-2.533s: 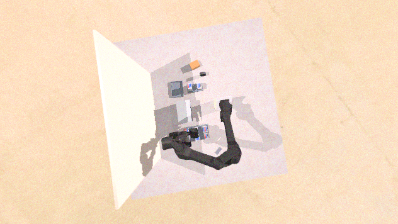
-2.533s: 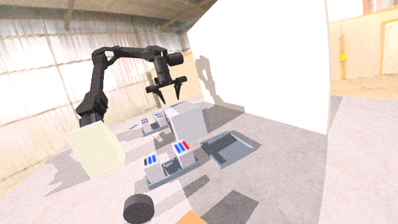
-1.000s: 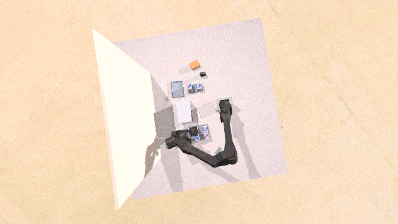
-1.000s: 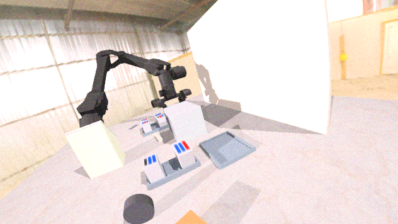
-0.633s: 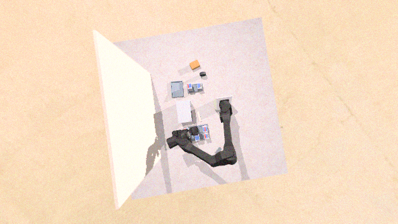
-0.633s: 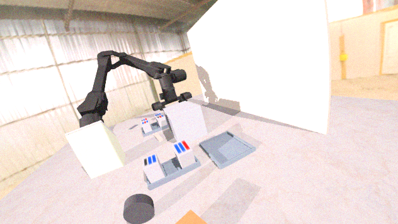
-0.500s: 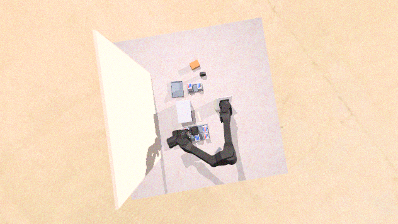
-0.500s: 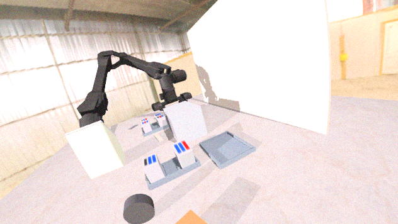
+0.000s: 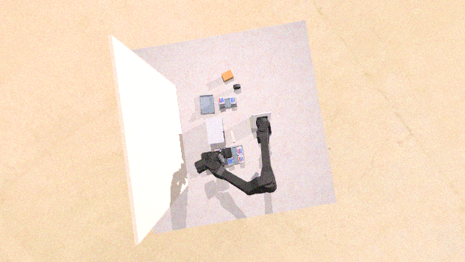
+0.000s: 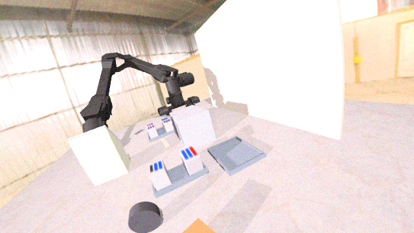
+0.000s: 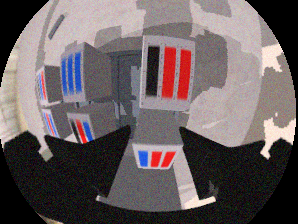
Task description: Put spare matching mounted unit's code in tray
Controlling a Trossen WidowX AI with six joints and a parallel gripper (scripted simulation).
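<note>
Right now the white spare cube is 3 cm above my gripper tip. Also, from my gripper tip: big white block: 1 cm behind, 15 cm to the right, 3 cm above; then flat grey tray: 3 cm ahead, 35 cm to the right, 1 cm below; then rack: 7 cm behind, 3 cm to the left, 1 cm below.
</note>
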